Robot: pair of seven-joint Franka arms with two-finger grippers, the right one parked.
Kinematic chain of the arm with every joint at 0, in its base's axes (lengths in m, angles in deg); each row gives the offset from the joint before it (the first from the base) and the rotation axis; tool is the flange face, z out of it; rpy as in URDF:
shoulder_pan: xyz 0 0 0.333 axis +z
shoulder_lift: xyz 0 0 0 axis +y
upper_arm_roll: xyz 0 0 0.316 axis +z
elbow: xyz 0.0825 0 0 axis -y
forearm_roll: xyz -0.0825 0 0.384 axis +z
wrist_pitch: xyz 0 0 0 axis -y
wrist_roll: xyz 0.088 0 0 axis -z
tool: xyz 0 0 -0.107 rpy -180 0 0
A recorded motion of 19 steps. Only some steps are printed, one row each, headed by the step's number.
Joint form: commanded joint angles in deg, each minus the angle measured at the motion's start. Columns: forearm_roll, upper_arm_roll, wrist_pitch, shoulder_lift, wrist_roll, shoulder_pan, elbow.
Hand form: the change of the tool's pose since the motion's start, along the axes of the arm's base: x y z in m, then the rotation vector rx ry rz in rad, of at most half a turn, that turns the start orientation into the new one. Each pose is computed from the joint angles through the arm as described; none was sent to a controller.
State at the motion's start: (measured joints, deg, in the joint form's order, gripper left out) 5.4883 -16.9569 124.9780 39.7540 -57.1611 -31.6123 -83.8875
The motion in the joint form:
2: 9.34 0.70 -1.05 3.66 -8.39 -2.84 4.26
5: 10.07 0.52 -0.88 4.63 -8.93 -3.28 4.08
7: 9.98 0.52 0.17 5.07 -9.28 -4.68 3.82
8: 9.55 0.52 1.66 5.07 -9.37 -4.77 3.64
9: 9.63 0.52 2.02 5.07 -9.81 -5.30 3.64
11: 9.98 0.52 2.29 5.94 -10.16 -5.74 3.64
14: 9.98 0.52 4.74 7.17 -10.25 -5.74 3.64
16: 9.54 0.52 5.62 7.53 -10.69 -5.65 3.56
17: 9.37 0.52 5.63 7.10 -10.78 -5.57 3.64
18: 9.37 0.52 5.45 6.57 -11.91 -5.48 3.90
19: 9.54 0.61 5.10 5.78 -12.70 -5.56 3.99
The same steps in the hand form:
2: -0.0030 -0.0211 -0.0150 0.0882 -0.0909 0.0341
5: -0.0094 -0.0253 -0.0279 0.1016 -0.0845 0.0252
7: -0.0233 -0.0381 -0.0338 0.0923 -0.0852 0.0067
8: -0.0237 -0.0408 -0.0328 0.0694 -0.0920 0.0109
9: -0.0284 -0.0458 -0.0322 0.0643 -0.0961 0.0088
11: -0.0333 -0.0491 -0.0427 0.0717 -0.0907 0.0032
14: -0.0326 -0.0516 -0.0541 0.0486 -0.0963 0.0053
16: -0.0319 -0.0516 -0.0577 0.0373 -0.0925 0.0191
17: -0.0302 -0.0516 -0.0517 0.0304 -0.0972 0.0245
18: -0.0278 -0.0517 -0.0433 0.0239 -0.1037 0.0470
19: -0.0269 -0.0521 -0.0333 0.0213 -0.1137 0.0595

